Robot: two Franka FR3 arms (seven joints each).
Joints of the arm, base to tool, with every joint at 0 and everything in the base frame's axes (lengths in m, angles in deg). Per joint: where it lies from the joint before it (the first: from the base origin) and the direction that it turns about. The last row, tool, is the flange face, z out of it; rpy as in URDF.
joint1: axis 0 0 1 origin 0 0 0.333
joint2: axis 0 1 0 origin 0 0 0
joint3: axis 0 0 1 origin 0 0 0.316
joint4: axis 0 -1 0 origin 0.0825 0 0
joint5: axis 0 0 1 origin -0.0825 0 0.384
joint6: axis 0 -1 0 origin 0 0 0
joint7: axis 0 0 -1 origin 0.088 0 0
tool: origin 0 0 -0.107 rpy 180 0 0
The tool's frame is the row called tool.
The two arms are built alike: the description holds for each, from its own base.
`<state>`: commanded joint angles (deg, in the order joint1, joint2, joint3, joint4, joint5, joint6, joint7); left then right.
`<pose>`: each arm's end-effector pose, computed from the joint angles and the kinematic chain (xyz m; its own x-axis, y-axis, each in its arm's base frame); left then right.
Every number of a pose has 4 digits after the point.
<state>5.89 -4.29 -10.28 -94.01 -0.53 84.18 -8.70 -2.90 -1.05 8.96 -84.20 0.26 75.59 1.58</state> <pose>0.5179 -0.0445 0.6230 0.9924 0.0764 -0.0960 0.0749 -0.9970 -0.0188 0.5183 0.0565 0.6604 0.9882 0.0779 -0.1318 0.0789 -0.9969 0.0020</pose>
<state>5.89 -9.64 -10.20 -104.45 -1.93 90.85 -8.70 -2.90 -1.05 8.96 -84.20 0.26 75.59 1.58</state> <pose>0.4969 -0.0476 0.5941 0.9941 0.0818 -0.0714 0.0815 -0.9966 -0.0070 0.5183 0.0565 0.6604 0.9882 0.0779 -0.1318 0.0789 -0.9969 0.0020</pose>
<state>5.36 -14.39 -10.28 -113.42 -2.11 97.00 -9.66 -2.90 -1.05 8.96 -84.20 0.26 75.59 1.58</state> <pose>0.4760 -0.0524 0.5686 0.9948 0.0944 -0.0372 0.0939 -0.9955 -0.0145 0.5183 0.0565 0.6604 0.9882 0.0779 -0.1318 0.0789 -0.9969 0.0020</pose>
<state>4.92 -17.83 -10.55 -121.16 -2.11 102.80 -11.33 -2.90 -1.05 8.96 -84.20 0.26 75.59 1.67</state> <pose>0.4593 -0.0561 0.5403 0.9931 0.1168 -0.0096 0.1165 -0.9929 -0.0226 0.5183 0.0565 0.6604 0.9883 0.0763 -0.1318 0.0773 -0.9970 0.0022</pose>
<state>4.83 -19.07 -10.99 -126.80 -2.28 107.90 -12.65 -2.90 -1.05 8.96 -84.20 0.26 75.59 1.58</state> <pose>0.4515 -0.0582 0.5105 0.9908 0.1355 0.0032 0.1355 -0.9905 -0.0244 0.5183 0.0565 0.6604 0.9882 0.0779 -0.1318 0.0789 -0.9969 0.0020</pose>
